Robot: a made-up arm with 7 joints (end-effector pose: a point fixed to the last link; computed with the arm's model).
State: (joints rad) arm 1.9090 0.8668 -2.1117 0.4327 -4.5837 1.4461 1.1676
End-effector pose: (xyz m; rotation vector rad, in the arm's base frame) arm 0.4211 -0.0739 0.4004 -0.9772 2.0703 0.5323
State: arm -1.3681 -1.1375 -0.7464 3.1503 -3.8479 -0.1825 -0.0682
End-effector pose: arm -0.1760 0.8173 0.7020 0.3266 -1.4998 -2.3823
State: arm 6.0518 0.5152 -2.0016 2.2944 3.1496 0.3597 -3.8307
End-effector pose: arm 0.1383 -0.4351 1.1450 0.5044 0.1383 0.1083
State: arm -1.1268 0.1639 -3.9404 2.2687 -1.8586 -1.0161 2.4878
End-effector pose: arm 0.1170 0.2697 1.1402 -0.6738 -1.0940 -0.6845
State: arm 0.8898 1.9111 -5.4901 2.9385 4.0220 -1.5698 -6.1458
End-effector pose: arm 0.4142 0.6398 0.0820 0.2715 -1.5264 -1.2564
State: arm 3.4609 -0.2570 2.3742 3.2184 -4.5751 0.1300 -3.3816
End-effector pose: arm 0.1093 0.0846 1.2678 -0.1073 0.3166 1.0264
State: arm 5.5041 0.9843 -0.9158 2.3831 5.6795 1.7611 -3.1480
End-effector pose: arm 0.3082 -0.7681 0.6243 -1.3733 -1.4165 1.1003
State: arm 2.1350 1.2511 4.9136 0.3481 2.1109 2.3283 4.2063
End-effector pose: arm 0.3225 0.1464 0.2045 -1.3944 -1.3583 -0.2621
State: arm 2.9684 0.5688 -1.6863 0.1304 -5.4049 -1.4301 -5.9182
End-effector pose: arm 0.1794 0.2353 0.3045 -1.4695 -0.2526 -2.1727
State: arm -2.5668 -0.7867 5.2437 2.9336 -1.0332 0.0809 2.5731
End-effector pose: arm 0.5172 0.3490 1.0570 -0.2803 0.7466 1.1122
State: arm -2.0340 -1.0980 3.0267 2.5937 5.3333 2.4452 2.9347
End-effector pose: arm 0.4462 0.6946 0.5155 0.8320 -2.0964 1.6554
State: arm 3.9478 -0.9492 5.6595 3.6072 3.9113 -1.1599 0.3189
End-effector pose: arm 0.6129 0.3833 0.6736 -0.2583 0.2800 -2.1855
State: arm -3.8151 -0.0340 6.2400 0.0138 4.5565 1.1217 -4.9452
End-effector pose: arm -0.1208 0.1488 0.1176 0.4231 2.3397 1.4082
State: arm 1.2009 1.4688 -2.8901 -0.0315 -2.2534 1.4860 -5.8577
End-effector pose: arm -0.0912 -0.2461 0.5293 0.4774 -0.5643 -1.4760
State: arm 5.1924 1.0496 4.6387 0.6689 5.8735 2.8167 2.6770
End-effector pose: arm -0.3602 -0.1503 0.4095 -1.2778 0.7196 -1.8391
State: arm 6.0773 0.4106 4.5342 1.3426 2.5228 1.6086 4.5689
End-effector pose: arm -0.0560 -0.6352 0.7330 1.3190 -0.3338 2.3369
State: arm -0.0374 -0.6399 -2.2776 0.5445 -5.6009 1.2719 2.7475
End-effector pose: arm -0.1423 -0.3340 0.1157 1.7969 0.7069 1.6645
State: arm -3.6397 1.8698 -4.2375 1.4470 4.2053 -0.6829 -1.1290
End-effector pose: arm -0.6120 -0.2325 0.5781 0.4364 -0.0217 -0.2223
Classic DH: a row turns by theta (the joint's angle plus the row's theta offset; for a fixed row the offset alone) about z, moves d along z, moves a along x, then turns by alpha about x. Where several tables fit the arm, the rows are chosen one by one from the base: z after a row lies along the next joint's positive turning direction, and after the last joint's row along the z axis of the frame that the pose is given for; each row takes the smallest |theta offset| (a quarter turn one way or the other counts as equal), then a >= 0, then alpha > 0; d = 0 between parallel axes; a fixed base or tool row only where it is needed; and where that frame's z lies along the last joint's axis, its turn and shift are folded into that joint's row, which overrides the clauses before.
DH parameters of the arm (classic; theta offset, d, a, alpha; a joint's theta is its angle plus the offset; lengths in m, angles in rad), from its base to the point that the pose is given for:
joint 1: 0 0.366 0 -1.5708
joint 2: 0 0 0 1.5708
joint 3: 0 0.331 0.05 1.5708
joint 4: 0 0 0.117 1.5708
joint 5: 0 0.519 0 1.5708
joint 6: 0 0 0.047 -1.5708
joint 7: 0 0.06 0 0

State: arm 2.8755 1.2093 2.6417 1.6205 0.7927 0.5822 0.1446
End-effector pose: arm -0.3259 -0.2323 1.0583 -0.6774 0.6120 -2.2764
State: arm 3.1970 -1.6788 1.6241 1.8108 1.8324 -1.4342 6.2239
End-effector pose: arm 0.5698 -0.4649 0.3446 0.0890 -0.3000 1.7930
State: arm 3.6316 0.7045 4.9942 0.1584 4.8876 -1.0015 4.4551
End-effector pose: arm -0.1163 0.1967 0.1556 2.7336 -0.8978 -0.3230
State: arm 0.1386 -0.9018 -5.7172 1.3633 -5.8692 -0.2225 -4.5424
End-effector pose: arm -0.0014 0.3262 1.0366 -0.7551 0.3146 -0.6517
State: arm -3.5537 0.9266 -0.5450 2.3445 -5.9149 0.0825 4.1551
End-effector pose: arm -0.7072 0.5256 0.6380 1.4801 -1.7736 -1.9775
